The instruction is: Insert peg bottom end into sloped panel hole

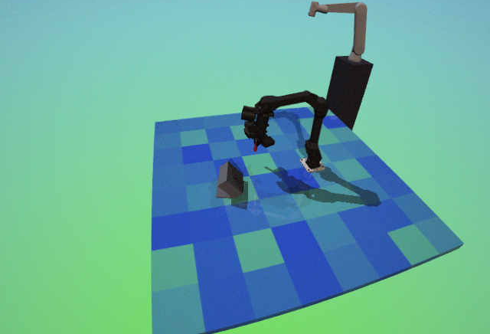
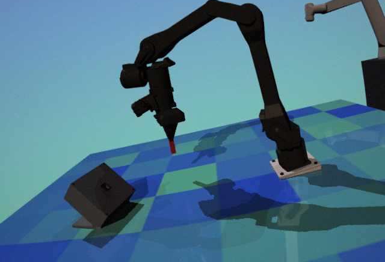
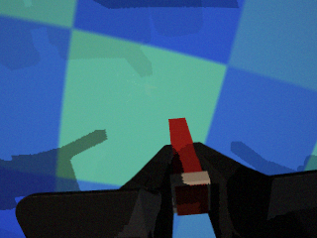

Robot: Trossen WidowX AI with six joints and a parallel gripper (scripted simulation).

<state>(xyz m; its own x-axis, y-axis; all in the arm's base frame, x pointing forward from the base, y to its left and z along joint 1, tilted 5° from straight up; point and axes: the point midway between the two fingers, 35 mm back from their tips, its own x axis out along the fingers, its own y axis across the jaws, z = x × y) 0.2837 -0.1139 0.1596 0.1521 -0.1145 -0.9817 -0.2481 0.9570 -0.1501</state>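
The dark sloped panel lies 18 cm ahead of my gripper tip, 15 cm to the left of it and 6 cm below it. Also, from my gripper tip: square-sided peg 2 cm above.
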